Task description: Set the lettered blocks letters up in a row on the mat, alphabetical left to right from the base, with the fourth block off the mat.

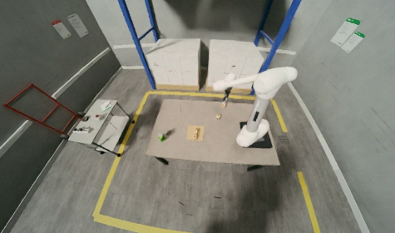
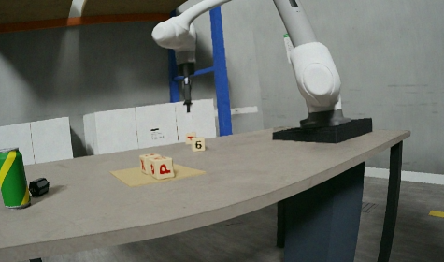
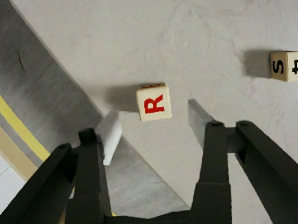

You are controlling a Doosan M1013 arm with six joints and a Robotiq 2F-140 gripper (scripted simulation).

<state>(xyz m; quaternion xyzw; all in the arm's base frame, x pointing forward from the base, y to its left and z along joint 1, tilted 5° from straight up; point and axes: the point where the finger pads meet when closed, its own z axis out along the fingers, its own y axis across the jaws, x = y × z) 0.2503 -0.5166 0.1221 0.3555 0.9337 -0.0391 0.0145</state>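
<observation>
Right now my hand is 10 cm above the block. Also, from my hand: tan mat: 46 cm ahead, 37 cm to the left, 12 cm below; small black object: 78 cm ahead, 33 cm to the left, 11 cm below; yellow can: 86 cm ahead, 41 cm to the left, 6 cm below.
</observation>
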